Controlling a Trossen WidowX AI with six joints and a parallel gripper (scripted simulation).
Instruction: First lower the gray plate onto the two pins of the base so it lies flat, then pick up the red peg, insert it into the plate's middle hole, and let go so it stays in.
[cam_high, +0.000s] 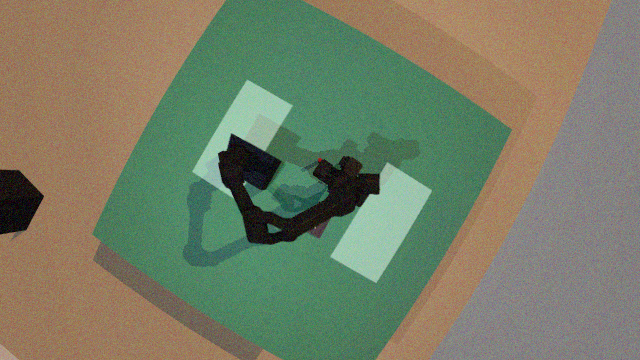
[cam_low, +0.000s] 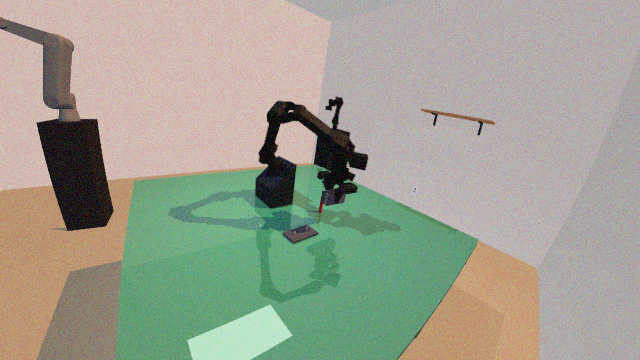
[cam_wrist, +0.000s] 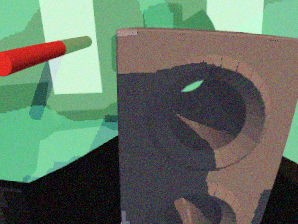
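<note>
My gripper tip is 3 cm short of the dark base, 15 cm to the left of it and 10 cm above it. The rest, counted from my gripper tip: gray plate: 3 cm above; red peg: 10 cm behind, 2 cm to the left, 7 cm below.
</note>
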